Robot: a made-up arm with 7 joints.
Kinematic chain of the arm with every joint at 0, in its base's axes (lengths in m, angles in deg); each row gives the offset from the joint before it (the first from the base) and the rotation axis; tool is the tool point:
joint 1: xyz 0 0 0.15 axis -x
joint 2: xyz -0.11 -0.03 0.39 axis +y
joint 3: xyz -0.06 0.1 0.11 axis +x
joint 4: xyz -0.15 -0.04 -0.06 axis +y
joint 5: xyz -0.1 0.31 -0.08 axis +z
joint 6: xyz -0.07 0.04 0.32 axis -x
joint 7: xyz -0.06 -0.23 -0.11 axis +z
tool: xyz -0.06 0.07 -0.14
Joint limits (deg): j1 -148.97..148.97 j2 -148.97..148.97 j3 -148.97..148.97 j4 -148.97..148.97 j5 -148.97..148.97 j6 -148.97..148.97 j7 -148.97..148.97
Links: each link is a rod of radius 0.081 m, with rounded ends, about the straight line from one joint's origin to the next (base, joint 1, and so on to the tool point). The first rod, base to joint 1, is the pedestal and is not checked.
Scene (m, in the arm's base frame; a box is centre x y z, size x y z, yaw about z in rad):
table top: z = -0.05
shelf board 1: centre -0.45 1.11 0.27 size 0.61 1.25 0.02 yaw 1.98
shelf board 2: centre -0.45 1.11 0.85 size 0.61 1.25 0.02 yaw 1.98
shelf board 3: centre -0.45 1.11 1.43 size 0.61 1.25 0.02 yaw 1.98
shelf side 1: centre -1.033 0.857 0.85 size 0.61 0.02 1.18 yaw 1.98
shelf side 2: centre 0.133 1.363 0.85 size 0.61 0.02 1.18 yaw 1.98
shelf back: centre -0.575 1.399 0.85 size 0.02 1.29 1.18 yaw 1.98
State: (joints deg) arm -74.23 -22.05 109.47 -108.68 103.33 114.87 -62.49
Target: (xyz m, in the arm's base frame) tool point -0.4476 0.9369 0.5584
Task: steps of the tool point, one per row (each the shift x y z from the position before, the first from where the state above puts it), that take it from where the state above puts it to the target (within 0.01 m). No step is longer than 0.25 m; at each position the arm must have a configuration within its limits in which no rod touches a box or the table.
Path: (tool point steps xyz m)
1: 0.0101 0.1088 0.1629
2: 0.0264 0.1715 0.1137
3: 0.0425 0.2090 0.0401
4: 0.0572 0.2118 -0.0445
5: 0.0328 0.1374 0.0276
6: 0.0573 0.1644 -0.0061
7: 0.0847 0.1768 -0.0554
8: 0.1129 0.1665 -0.1136

